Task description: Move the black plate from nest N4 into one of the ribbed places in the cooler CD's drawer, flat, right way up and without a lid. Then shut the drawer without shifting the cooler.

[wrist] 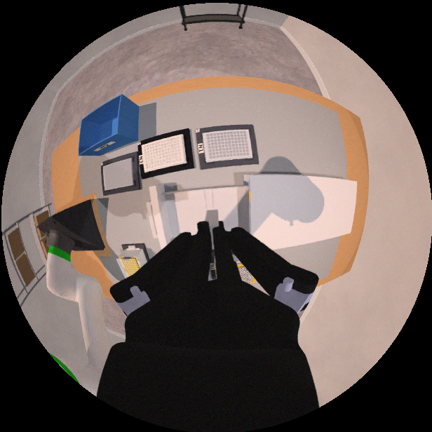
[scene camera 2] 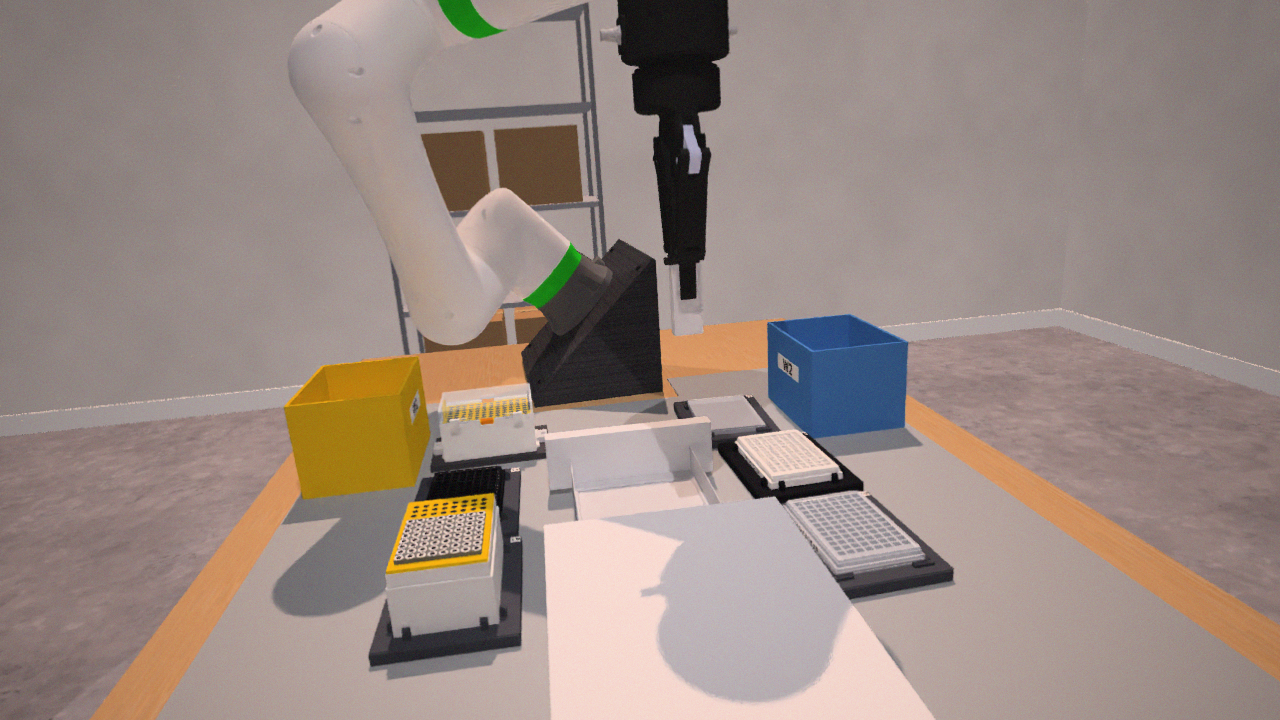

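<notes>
The black plate sits in a dark nest, left of the cooler in scene camera 2; its label is too small to read. In the wrist view the gripper hides the plate. The white cooler stands mid-table. Its drawer is pulled out toward the robot base, with its upright front panel at the far end. No plate shows on the visible part of the drawer floor. My gripper is shut and empty, pointing down, high above the table.
A tip rack with a yellow top stands in front of the black plate, another rack behind it. Right are a white plate, a grey plate and a blue bin. A yellow bin stands left.
</notes>
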